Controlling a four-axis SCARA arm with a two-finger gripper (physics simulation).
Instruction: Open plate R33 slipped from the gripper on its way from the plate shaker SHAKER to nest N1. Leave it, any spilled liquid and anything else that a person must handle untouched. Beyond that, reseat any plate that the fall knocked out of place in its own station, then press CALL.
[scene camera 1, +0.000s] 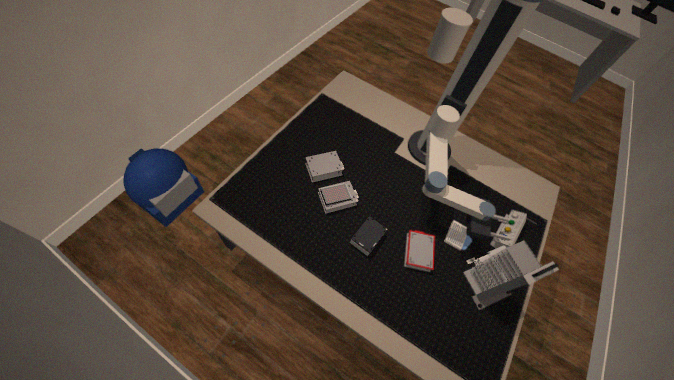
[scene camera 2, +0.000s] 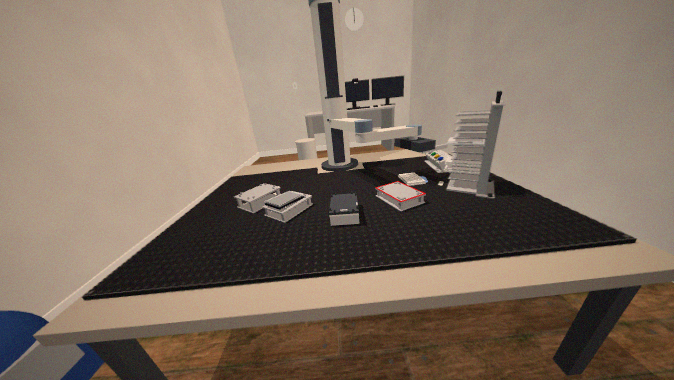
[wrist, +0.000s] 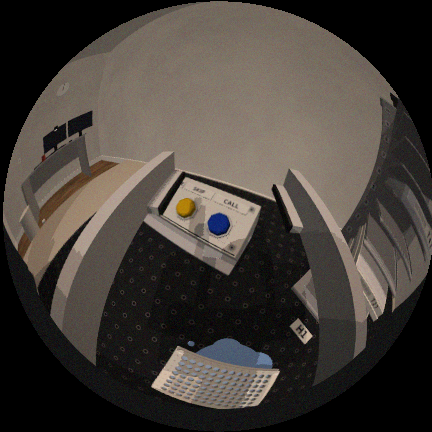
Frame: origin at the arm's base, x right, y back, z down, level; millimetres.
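Seen in the pictures: gripper, fingertip midpoint: (scene camera 1: 509, 229) (scene camera 2: 438, 144) (wrist: 230, 168); arm's base, link origin: (scene camera 2: 339, 165).
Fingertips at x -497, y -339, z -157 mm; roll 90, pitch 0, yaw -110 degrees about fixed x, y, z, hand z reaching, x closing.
Note:
Pixels of each thing's top centre, then the offset from my fingertips to it. "pt": a spot on its surface instead.
- button panel, top centre: (wrist: 182, 182) (scene camera 1: 516, 227) (scene camera 2: 439, 151) dx -51, dy +84, dz +61 mm
- blue CALL button, top centre: (wrist: 219, 217) (scene camera 2: 440, 156) dx -22, dy +11, dz +70 mm
- fallen plate R33, top centre: (wrist: 216, 388) (scene camera 1: 457, 234) (scene camera 2: 411, 177) dx +163, dy -79, dz +130 mm
- blue liquid, top centre: (wrist: 227, 371) (scene camera 1: 461, 238) dx +134, dy -80, dz +143 mm
- red-rimmed station, top centre: (scene camera 2: 399, 189) (scene camera 1: 421, 248) dx +282, dy -266, dz +99 mm
- dark station, surface spot: (scene camera 2: 344, 204) (scene camera 1: 367, 237) pt dx +511, dy -366, dz +90 mm
- plate, top centre: (scene camera 2: 284, 196) (scene camera 1: 336, 192) dx +745, dy -268, dz +76 mm
- white station, top centre: (scene camera 2: 257, 189) (scene camera 1: 324, 161) dx +889, dy -156, dz +78 mm
- yellow button, top centre: (wrist: 185, 201) (scene camera 1: 509, 228) dx -27, dy +61, dz +70 mm
- H1 tag, surface spot: (wrist: 301, 330) pt dx +52, dy -156, dz +143 mm
My gripper (scene camera 1: 509, 229) (wrist: 230, 168) is shut as far as it goes, with a gap between its fingers and nothing held. It is over the button panel (scene camera 1: 520, 222) (scene camera 2: 446, 162) (wrist: 245, 220). The blue CALL button (scene camera 2: 440, 158) (wrist: 218, 224) shows between the fingers in the wrist view; contact cannot be seen. The fallen plate R33 (scene camera 1: 456, 235) (scene camera 2: 412, 178) (wrist: 215, 382) lies on the mat beside blue liquid (scene camera 1: 466, 243) (scene camera 2: 424, 180) (wrist: 227, 351). The plate hotel (scene camera 1: 525, 255) (scene camera 2: 491, 150) (wrist: 385, 130) holds several plates; my right finger partly hides them, so their seating cannot be told.
A red-rimmed station (scene camera 1: 421, 250) (scene camera 2: 400, 191), a dark station (scene camera 1: 369, 235) (scene camera 2: 344, 204), a station bearing a plate (scene camera 1: 336, 193) and a white station (scene camera 1: 325, 164) (scene camera 2: 257, 195) stand on the mat. A yellow button (scene camera 1: 507, 229) (wrist: 185, 207) adjoins CALL. An H1 tag (wrist: 301, 330) lies by the hotel.

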